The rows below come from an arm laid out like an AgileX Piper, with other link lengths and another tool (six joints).
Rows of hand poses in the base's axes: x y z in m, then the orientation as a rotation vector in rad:
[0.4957 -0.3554 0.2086 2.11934 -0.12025 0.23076]
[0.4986 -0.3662 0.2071 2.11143 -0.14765 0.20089]
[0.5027 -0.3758 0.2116 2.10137 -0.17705 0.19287]
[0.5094 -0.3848 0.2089 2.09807 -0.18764 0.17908]
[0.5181 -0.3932 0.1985 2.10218 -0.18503 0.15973]
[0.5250 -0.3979 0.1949 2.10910 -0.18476 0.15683]
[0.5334 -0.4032 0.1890 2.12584 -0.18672 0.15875]
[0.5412 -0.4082 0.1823 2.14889 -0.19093 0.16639]
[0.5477 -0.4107 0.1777 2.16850 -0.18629 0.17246]
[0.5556 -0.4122 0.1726 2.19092 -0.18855 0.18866]
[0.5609 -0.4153 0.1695 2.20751 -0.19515 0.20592]
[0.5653 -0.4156 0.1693 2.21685 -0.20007 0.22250]
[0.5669 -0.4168 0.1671 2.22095 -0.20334 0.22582]
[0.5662 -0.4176 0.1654 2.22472 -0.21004 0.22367]
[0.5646 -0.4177 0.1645 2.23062 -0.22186 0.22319]
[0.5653 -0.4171 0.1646 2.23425 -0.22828 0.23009]
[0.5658 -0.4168 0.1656 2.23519 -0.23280 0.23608]
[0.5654 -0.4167 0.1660 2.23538 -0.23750 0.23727]
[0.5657 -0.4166 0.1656 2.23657 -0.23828 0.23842]
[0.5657 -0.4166 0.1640 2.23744 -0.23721 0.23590]
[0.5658 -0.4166 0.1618 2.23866 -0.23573 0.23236]
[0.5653 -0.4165 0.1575 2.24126 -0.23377 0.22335]
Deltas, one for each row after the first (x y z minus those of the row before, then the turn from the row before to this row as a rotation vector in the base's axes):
[0.0029 -0.0108 -0.0015 -0.00528 0.01019 -0.03234]
[0.0041 -0.0096 0.0045 -0.00668 -0.00637 -0.02520]
[0.0067 -0.0090 -0.0027 -0.00193 0.00552 -0.01351]
[0.0087 -0.0084 -0.0104 0.00410 0.01496 -0.00560]
[0.0069 -0.0047 -0.0036 0.00689 0.00220 -0.00025]
[0.0084 -0.0053 -0.0059 0.01678 -0.00215 0.00117]
[0.0078 -0.0050 -0.0067 0.02318 -0.00712 0.00252]
[0.0065 -0.0025 -0.0046 0.01885 -0.00254 0.00780]
[0.0079 -0.0015 -0.0051 0.02231 -0.01240 0.00698]
[0.0053 -0.0031 -0.0031 0.01711 -0.01472 0.00358]
[0.0044 -0.0003 -0.0002 0.00982 -0.01363 0.00364]
[0.0016 -0.0012 -0.0022 0.00448 -0.00350 -0.00061]
[-0.0007 -0.0008 -0.0017 0.00461 -0.00077 -0.00503]
[-0.0016 -0.0001 -0.0009 0.00741 -0.00376 -0.00778]
[0.0007 0.0006 0.0001 0.00442 -0.00721 -0.00164]
[0.0005 0.0003 0.0010 0.00152 -0.00590 -0.00098]
[-0.0004 0.0001 0.0004 0.00085 -0.00250 -0.00289]
[0.0003 0.0001 -0.0004 0.00128 -0.00109 0.00002]
[0.0000 0.0000 -0.0016 0.00072 0.00220 0.00001]
[0.0001 0.0000 -0.0022 0.00102 0.00308 -0.00001]
[-0.0005 0.0001 -0.0043 0.00237 0.00721 -0.00137]

